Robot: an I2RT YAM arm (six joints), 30 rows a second.
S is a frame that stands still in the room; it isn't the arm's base.
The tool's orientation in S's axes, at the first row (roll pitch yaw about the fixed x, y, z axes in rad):
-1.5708 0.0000 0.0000
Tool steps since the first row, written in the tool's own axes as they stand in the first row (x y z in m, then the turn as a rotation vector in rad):
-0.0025 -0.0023 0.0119 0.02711 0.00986 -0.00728
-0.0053 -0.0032 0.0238 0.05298 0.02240 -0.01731
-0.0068 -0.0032 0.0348 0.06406 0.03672 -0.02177
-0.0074 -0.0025 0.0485 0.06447 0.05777 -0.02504
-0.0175 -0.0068 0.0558 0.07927 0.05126 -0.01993
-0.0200 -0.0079 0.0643 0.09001 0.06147 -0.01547
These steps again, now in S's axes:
-0.0025 0.0119 0.0023 0.02711 -0.00728 -0.00986
-0.0053 0.0238 0.0032 0.05298 -0.01731 -0.02240
-0.0068 0.0348 0.0032 0.06406 -0.02177 -0.03672
-0.0074 0.0485 0.0025 0.06447 -0.02504 -0.05777
-0.0175 0.0558 0.0068 0.07927 -0.01993 -0.05126
-0.0200 0.0643 0.0079 0.09001 -0.01547 -0.06147

